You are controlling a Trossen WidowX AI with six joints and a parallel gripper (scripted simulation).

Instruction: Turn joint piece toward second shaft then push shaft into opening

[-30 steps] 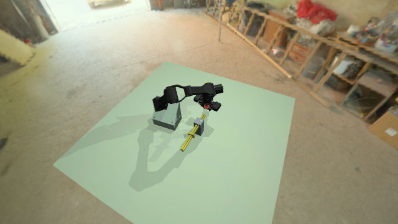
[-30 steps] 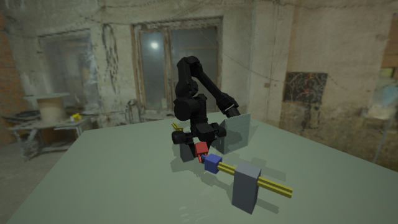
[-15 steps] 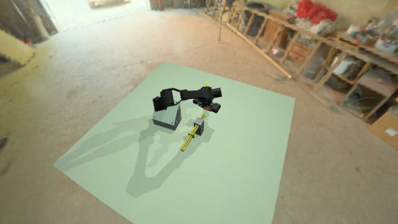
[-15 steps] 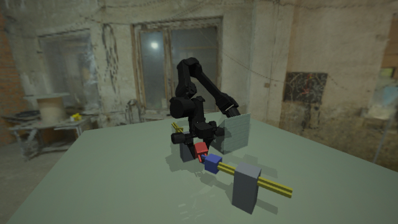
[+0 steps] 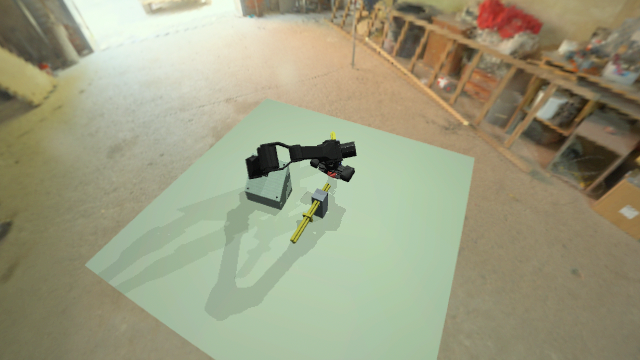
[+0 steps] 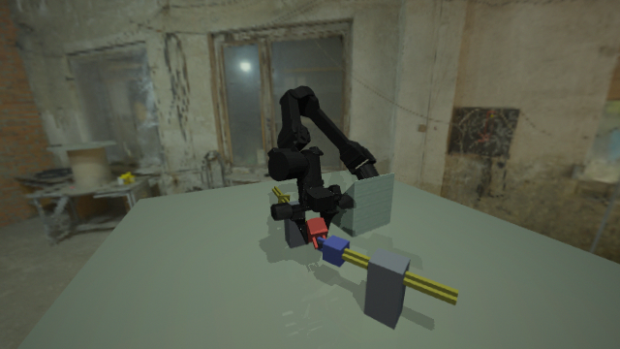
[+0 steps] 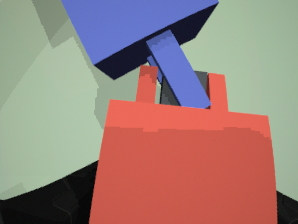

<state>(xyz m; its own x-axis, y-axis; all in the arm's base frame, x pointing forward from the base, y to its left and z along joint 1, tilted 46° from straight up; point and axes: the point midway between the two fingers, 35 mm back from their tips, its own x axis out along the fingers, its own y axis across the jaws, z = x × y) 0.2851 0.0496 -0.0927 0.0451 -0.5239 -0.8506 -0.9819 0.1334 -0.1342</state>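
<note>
Now: gripper tip 3 cm below the red joint piece.
</note>
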